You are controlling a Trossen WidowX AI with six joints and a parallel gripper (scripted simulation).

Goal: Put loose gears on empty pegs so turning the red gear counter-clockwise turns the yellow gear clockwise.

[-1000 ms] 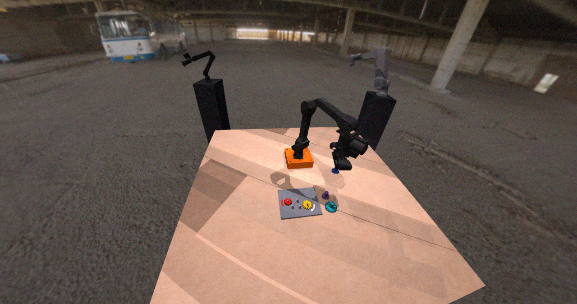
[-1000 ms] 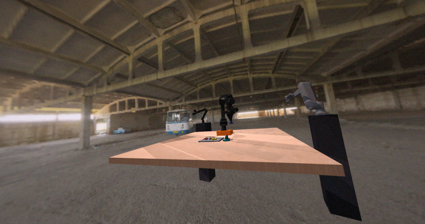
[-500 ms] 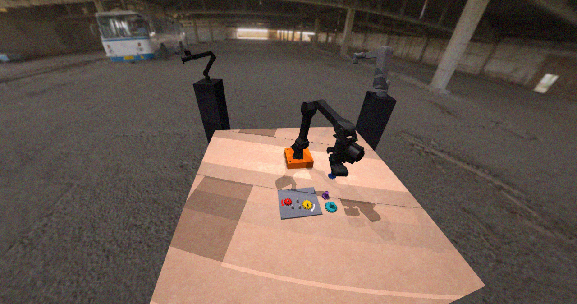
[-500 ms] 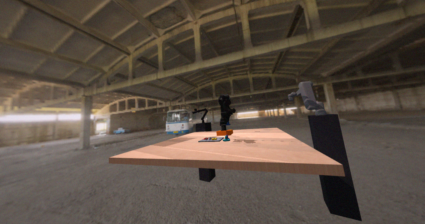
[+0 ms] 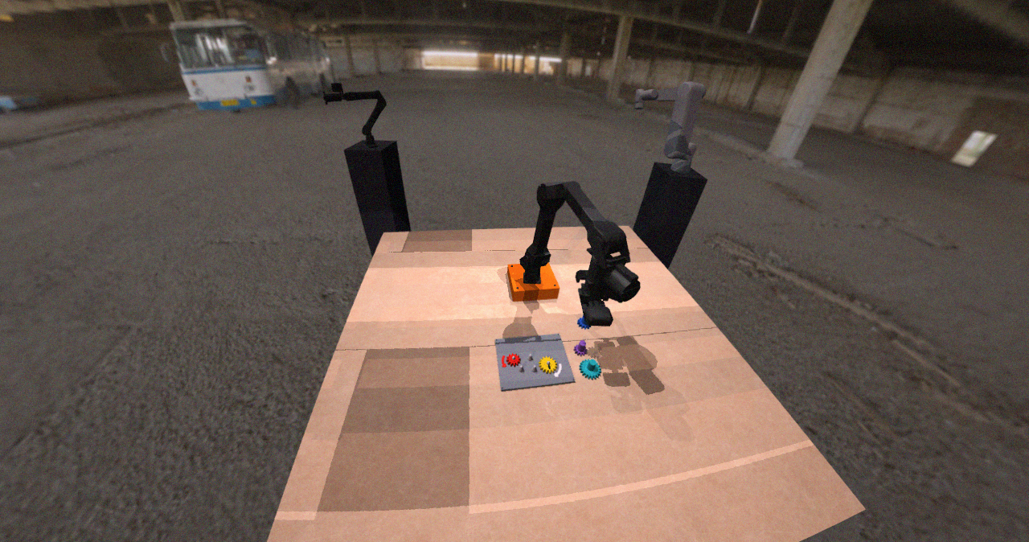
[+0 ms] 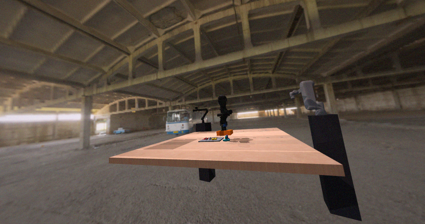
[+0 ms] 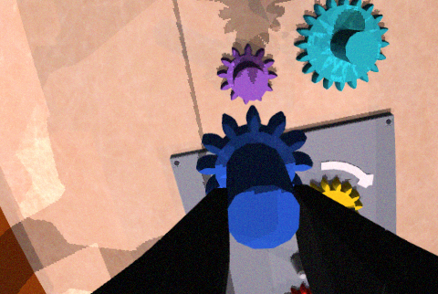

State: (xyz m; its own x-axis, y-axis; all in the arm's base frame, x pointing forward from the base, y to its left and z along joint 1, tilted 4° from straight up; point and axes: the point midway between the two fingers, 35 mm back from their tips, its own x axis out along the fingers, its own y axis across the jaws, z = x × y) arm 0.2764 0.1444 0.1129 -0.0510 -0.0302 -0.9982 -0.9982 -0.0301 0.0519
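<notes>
Now: gripper tip 60 mm short of the red gear, 190 mm to the left of it and 130 mm above it. From my gripper tip the other things lie so: purple gear 10 mm ahead, 10 mm to the left, 130 mm below; then blue gear 10 mm below; then teal gear 70 mm ahead, 30 mm to the left, 130 mm below.
</notes>
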